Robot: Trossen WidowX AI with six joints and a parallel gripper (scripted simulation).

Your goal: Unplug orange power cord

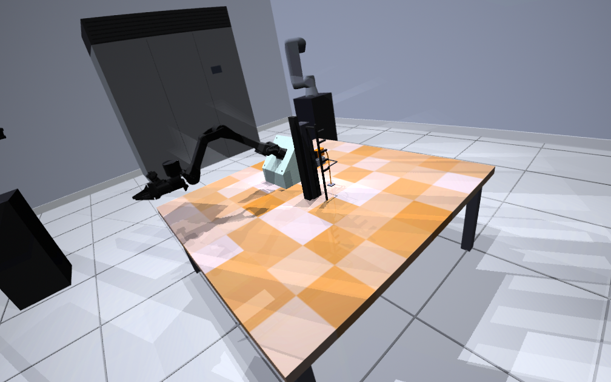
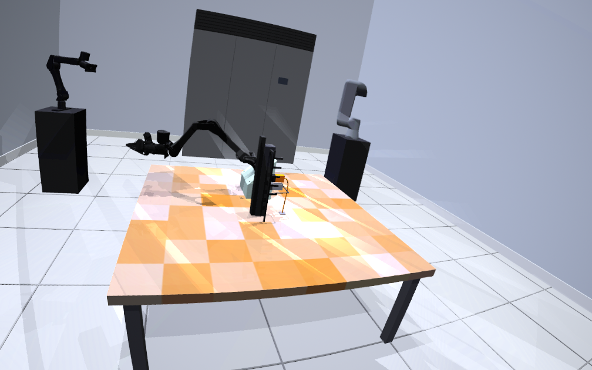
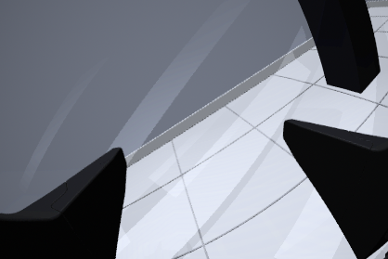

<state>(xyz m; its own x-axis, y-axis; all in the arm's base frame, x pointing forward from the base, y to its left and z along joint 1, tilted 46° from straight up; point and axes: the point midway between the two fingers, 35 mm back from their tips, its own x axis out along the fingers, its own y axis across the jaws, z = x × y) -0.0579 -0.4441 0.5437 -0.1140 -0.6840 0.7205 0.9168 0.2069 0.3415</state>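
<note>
The orange plug lies 75 cm to the left of my gripper tip, 34 cm ahead of it and 2 cm below it.
</note>
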